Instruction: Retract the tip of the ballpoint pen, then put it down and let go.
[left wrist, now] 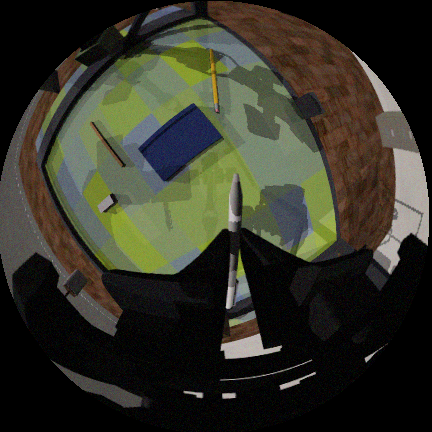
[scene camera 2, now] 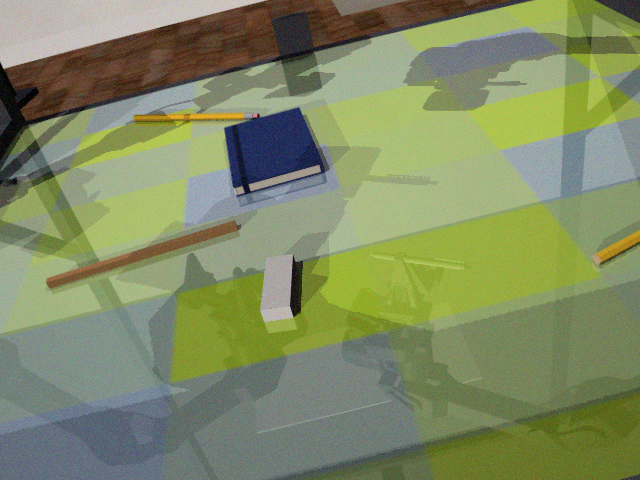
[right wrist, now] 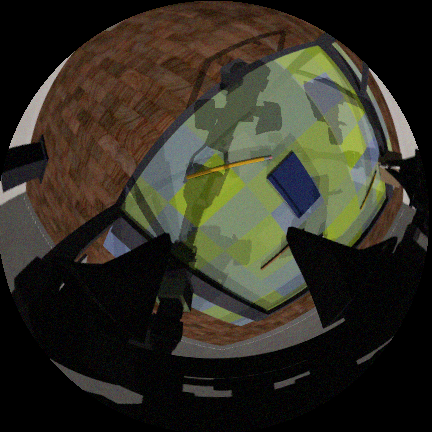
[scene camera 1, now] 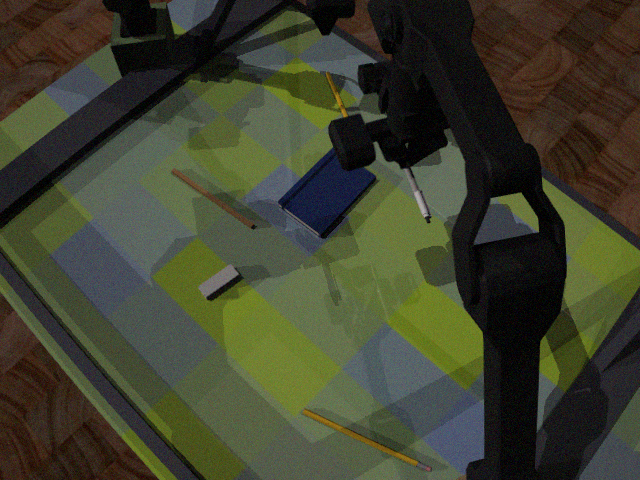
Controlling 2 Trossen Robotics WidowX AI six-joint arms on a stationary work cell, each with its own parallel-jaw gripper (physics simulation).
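Frame: origin at the left arm's base, x ahead, y left, z up, level; metres.
Seen in the pictures: left gripper, fingertip midpoint: (left wrist: 233,233) (right wrist: 385,164) (scene camera 1: 405,165); right gripper, fingertip midpoint: (right wrist: 230,236); right arm's base, link origin: (right wrist: 170,303) (scene camera 1: 138,23).
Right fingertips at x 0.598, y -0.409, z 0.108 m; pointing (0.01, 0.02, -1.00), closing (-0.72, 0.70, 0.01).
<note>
A point is followed by its place in that frame.
A slim white and grey ballpoint pen (scene camera 1: 417,197) {z 0.094, x 0.307, y -0.248 m} (left wrist: 235,200) {z 0.094, x 0.372, y -0.296 m} is held above the table by my left gripper (scene camera 1: 405,161) {z 0.086, x 0.350, y -0.281 m} (left wrist: 233,233) {z 0.086, x 0.350, y -0.281 m}, which is shut on it. In the left wrist view the pen's grey tapered end points up the picture, and its white other end lies below the fingertips. In scene camera 1 the pen's dark-tipped end slants down right and its upper part is hidden by the gripper. Whether the writing tip is out is too small to tell. My right gripper (right wrist: 230,236) {z 0.108, x 0.598, y -0.409 m} is open and empty, high above the table. The pen does not show directly in scene camera 2.
A blue notebook (scene camera 1: 336,196) {z -0.092, x 0.451, y -0.273 m} (scene camera 2: 273,147) {z -0.092, x 0.468, y -0.262 m} (left wrist: 180,142) {z -0.092, x 0.463, y -0.277 m} (right wrist: 294,184) {z -0.092, x 0.474, y -0.286 m} lies mid-table. A yellow pencil (scene camera 1: 336,93) {z -0.097, x 0.590, y -0.441 m} (scene camera 2: 186,117) {z -0.100, x 0.564, y -0.421 m} lies beyond it, and another pencil (scene camera 1: 367,440) {z -0.097, x 0.177, y -0.010 m} at the near side. A brown stick (scene camera 1: 212,197) {z -0.097, x 0.603, y -0.145 m} (scene camera 2: 142,254) {z -0.099, x 0.605, y -0.141 m} and white eraser (scene camera 1: 219,282) {z -0.092, x 0.488, y -0.046 m} (scene camera 2: 278,284) {z -0.092, x 0.491, y -0.043 m} lie left in scene camera 1.
</note>
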